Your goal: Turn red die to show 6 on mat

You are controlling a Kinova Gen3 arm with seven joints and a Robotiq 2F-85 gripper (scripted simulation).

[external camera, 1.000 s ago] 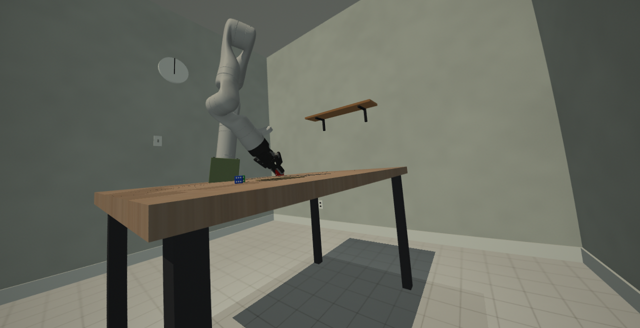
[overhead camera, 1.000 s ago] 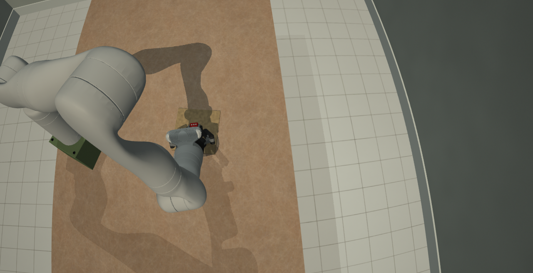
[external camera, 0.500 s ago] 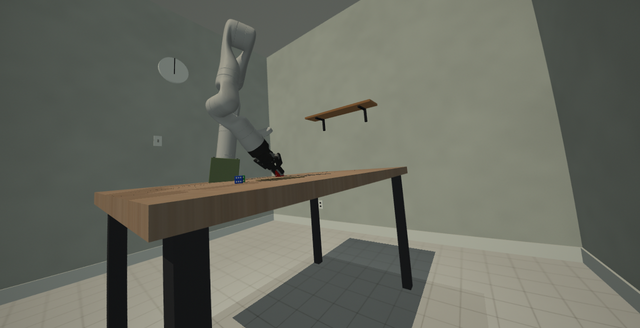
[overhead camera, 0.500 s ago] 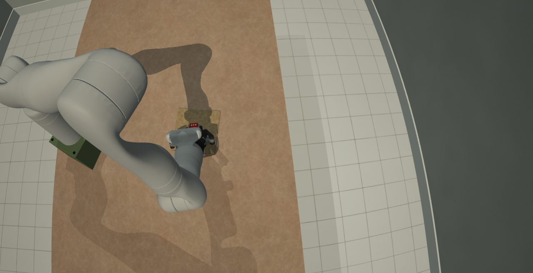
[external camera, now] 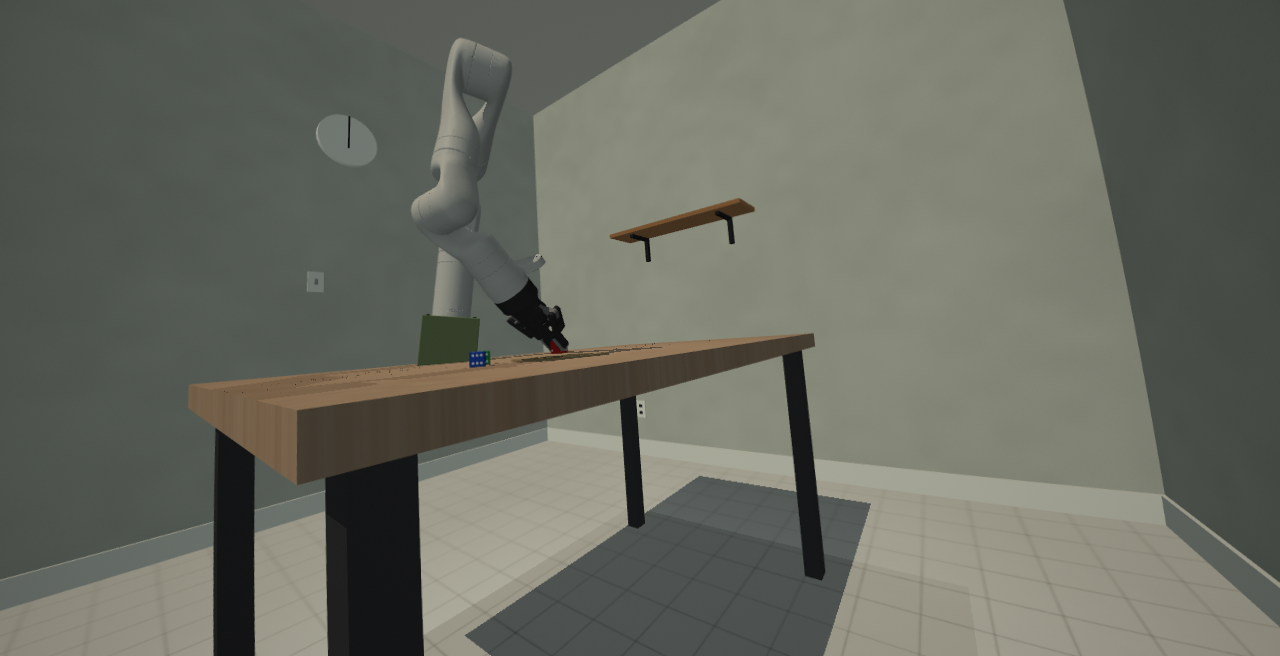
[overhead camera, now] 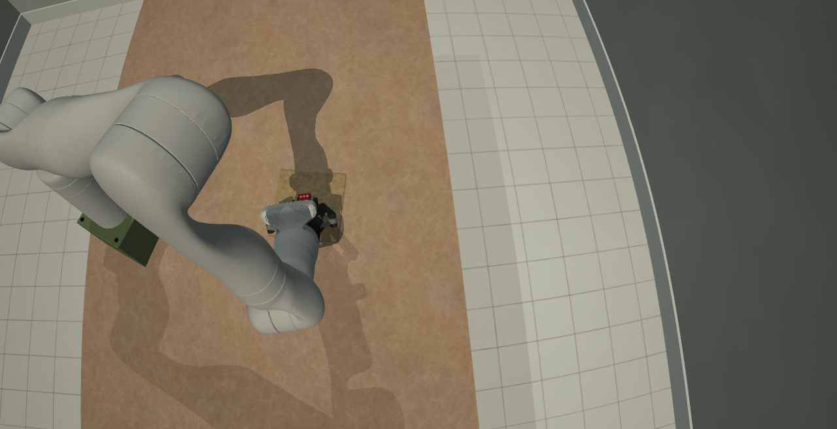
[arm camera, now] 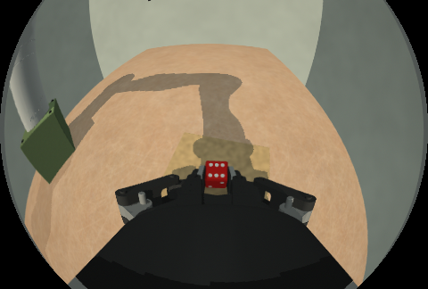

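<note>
The red die lies 10 mm to the left of my hand and 10 mm below it. The rest, counted from my hand: green die 120 mm to the right, 50 mm behind, 20 mm below; then tan mat 30 mm below, 10 mm to the left; then blue die 160 mm to the right, 20 mm below.
</note>
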